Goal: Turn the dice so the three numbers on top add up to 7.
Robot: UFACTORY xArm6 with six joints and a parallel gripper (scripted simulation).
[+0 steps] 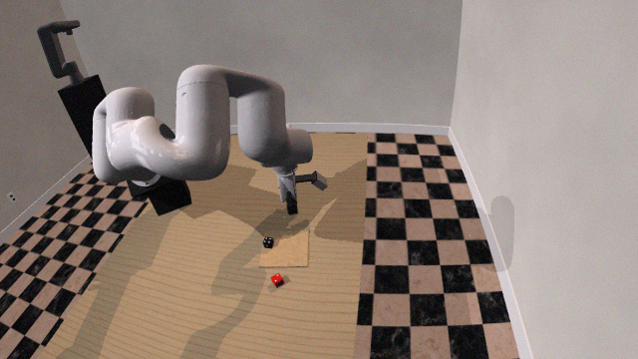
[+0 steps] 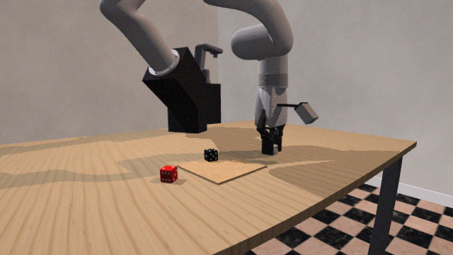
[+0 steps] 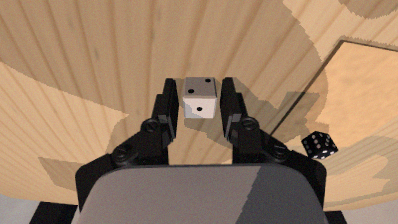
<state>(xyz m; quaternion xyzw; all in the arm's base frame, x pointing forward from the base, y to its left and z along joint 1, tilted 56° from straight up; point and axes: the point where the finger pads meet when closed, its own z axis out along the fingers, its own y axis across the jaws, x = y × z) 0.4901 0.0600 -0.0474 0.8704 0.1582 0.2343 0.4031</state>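
The white die is 1 cm below my hand. The rest, counted from my hand: tan mat (2 cm behind, 17 cm to the right, 2 cm below); red die (3 cm behind, 29 cm to the right, 1 cm below); black die (6 cm behind, 15 cm to the right, 1 cm below).
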